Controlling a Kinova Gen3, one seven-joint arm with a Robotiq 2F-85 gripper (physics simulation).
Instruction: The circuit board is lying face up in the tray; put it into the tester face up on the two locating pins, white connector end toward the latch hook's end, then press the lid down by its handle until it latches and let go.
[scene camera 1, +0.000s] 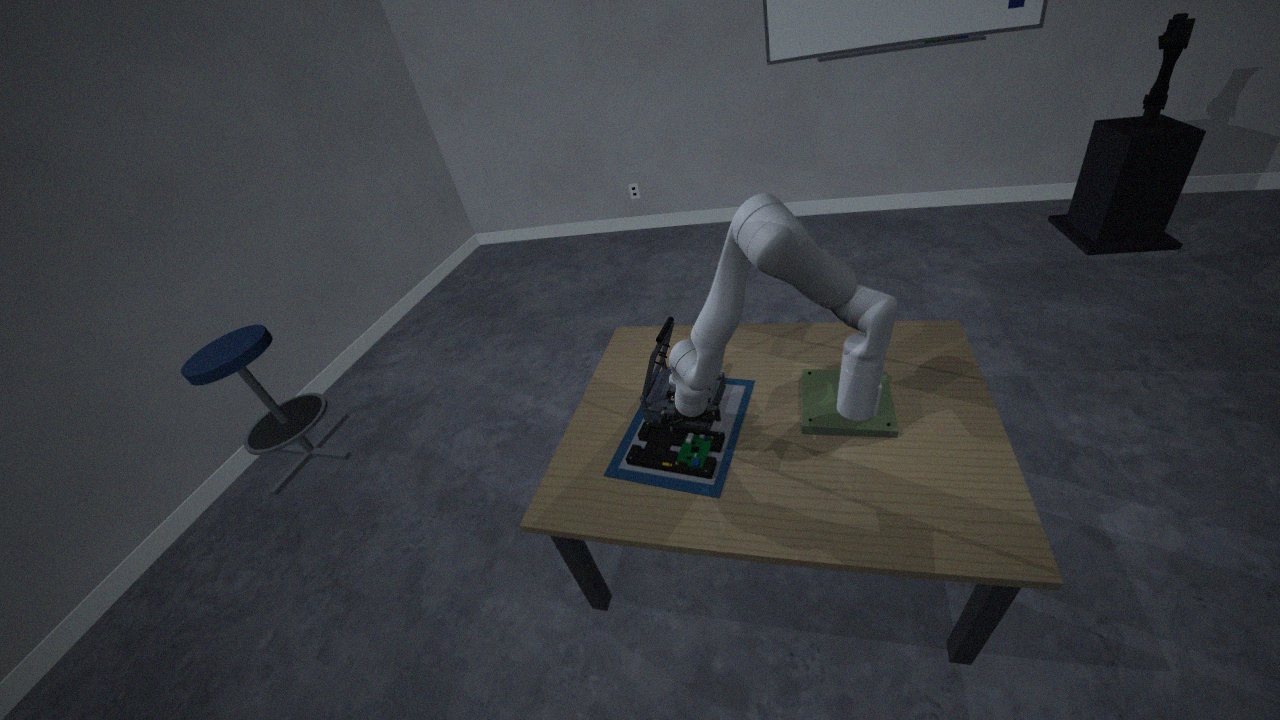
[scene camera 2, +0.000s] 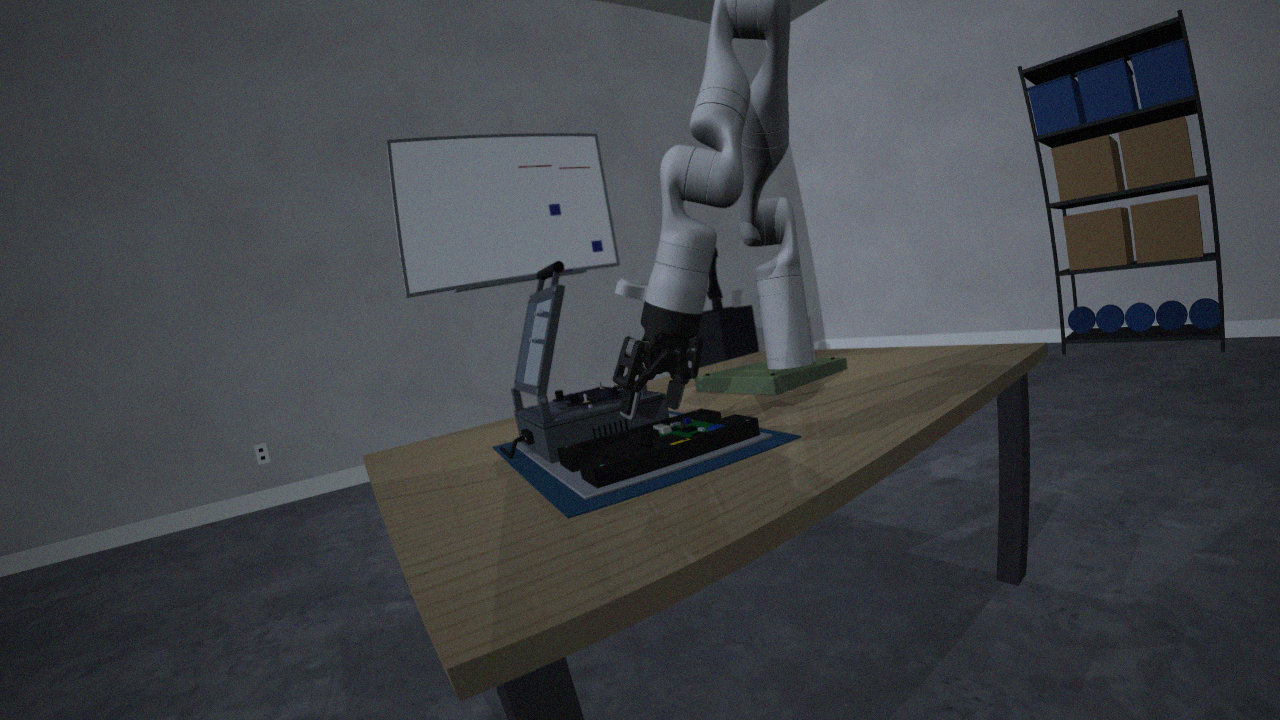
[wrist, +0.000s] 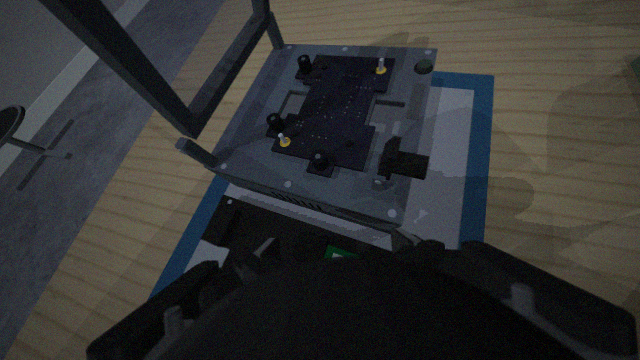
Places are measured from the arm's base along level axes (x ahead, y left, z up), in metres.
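Where they show: gripper, fingertip midpoint: (scene camera 1: 689, 426) (scene camera 2: 650, 412) (wrist: 335, 245); arm's base at its link origin: (scene camera 1: 855, 407) (scene camera 2: 790, 365).
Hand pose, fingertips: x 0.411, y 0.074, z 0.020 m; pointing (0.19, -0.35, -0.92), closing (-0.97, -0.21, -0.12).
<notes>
Things, the pixels of their centre, and the offset from my fingertips. "spot": a spot on its surface instead. Level surfaces: height alone.
- circuit board at the middle of its body: (wrist: 349, 332) (scene camera 2: 690, 428) (scene camera 1: 694, 450) 0.059 m left, 0.015 m back, 0.023 m down
- black tray at a spot on its surface: (wrist: 300, 236) spot: 0.004 m right, 0.034 m ahead, 0.017 m down
- grey tester at a spot on its surface: (wrist: 245, 155) (scene camera 2: 565, 415) spot: 0.068 m right, 0.091 m ahead, 0.015 m up
- black latch hook at the middle of its body: (wrist: 403, 161) 0.050 m right, 0.041 m back, 0.046 m up
- lid at the middle of its body: (scene camera 2: 543, 329) (scene camera 1: 661, 354) 0.131 m right, 0.069 m ahead, 0.134 m up
- blue-bordered mat at its surface level: 0.043 m down
- wooden table at its surface level: 0.045 m down
The circuit board (scene camera 1: 695, 451) (scene camera 2: 685, 428) (wrist: 341, 251) lies face up in the right part of the black tray (scene camera 1: 651, 456) (scene camera 2: 617, 458) (wrist: 300, 236); my gripper hides most of it in the wrist view. The grey tester (scene camera 2: 572, 431) (wrist: 245, 155) stands behind the tray, its nest holding no board. Two locating pins (wrist: 381, 66) (wrist: 282, 140) stand upright on it, and the black latch hook (wrist: 392, 156) is at its near right. The lid (scene camera 2: 539, 344) (wrist: 135, 70) is raised, its handle (scene camera 1: 665, 329) (scene camera 2: 550, 269) at the top. My gripper (scene camera 2: 653, 408) (wrist: 335, 245) is open and empty, above the tray's tester side.
Tray and tester stand on a blue-bordered mat (scene camera 1: 738, 411) (scene camera 2: 572, 508) (wrist: 482, 150) on the wooden table (scene camera 1: 832, 510) (scene camera 2: 501, 582). The arm's green base plate (scene camera 1: 819, 411) (scene camera 2: 742, 383) is at the right. The raised lid stands at the tester's left side.
</notes>
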